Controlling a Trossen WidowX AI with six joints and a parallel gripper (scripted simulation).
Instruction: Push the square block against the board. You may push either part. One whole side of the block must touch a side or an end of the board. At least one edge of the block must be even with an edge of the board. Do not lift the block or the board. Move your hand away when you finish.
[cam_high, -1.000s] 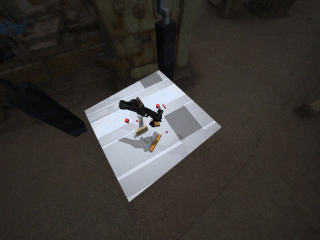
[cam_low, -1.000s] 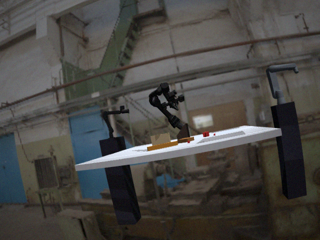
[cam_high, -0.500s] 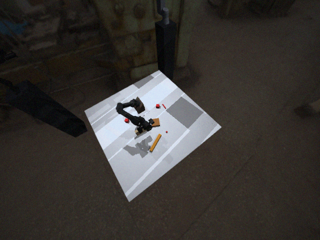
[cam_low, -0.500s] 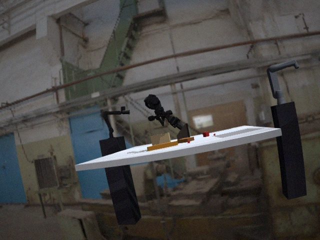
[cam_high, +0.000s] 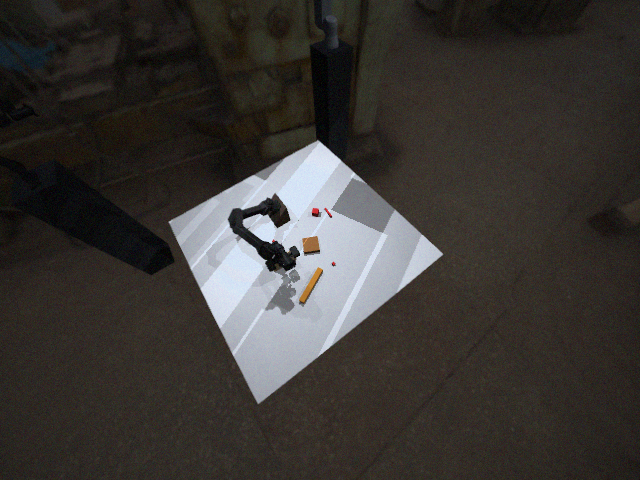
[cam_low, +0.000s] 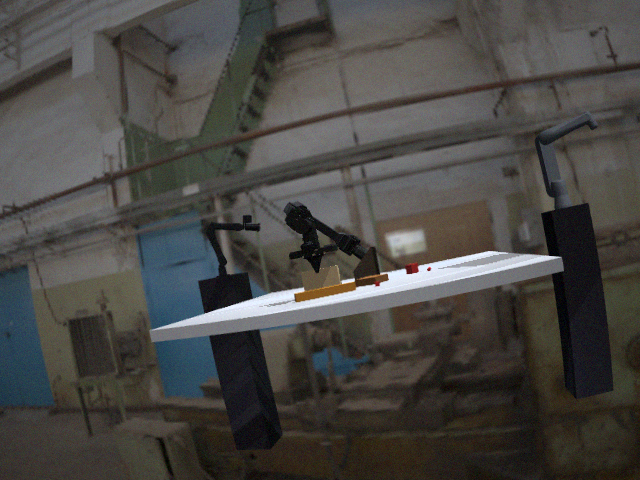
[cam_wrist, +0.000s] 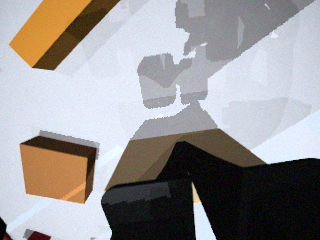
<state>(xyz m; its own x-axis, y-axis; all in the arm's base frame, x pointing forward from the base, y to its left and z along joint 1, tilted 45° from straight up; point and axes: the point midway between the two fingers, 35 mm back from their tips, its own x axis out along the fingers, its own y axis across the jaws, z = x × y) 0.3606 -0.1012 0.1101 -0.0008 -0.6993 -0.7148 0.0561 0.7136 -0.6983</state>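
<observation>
Right now my gripper tip is 40 mm past the pale tan slab and 30 mm above it. The rest, counted from my gripper tip: square block: 50 mm behind, 200 mm to the left, 70 mm below; thin red stick: 190 mm behind, 430 mm to the left, 80 mm below.
</observation>
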